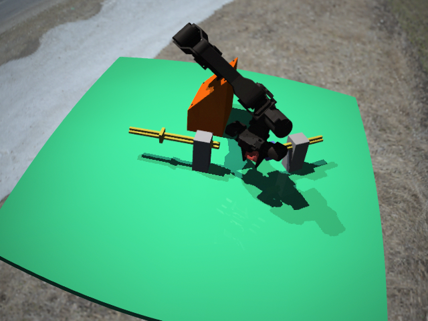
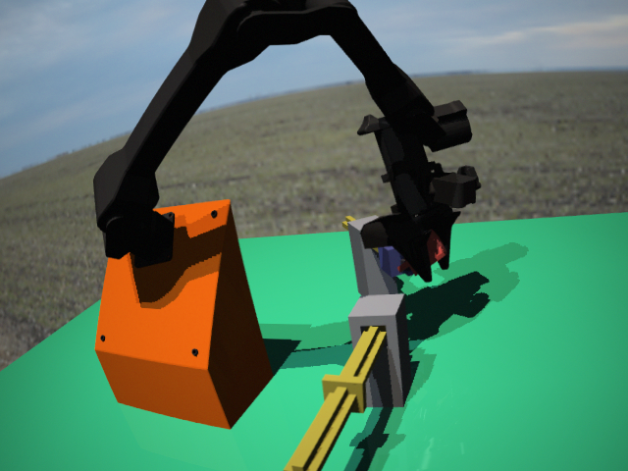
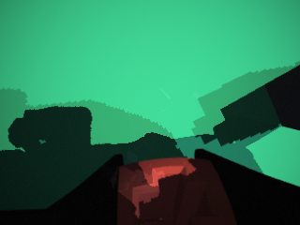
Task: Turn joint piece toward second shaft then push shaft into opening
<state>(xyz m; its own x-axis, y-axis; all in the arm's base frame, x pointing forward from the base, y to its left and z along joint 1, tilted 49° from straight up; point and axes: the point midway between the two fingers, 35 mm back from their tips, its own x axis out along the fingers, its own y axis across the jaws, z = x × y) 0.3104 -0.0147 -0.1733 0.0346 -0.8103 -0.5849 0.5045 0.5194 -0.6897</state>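
My gripper tip is 2 cm past the red joint piece, 1 cm to the right of it and 3 cm below it.
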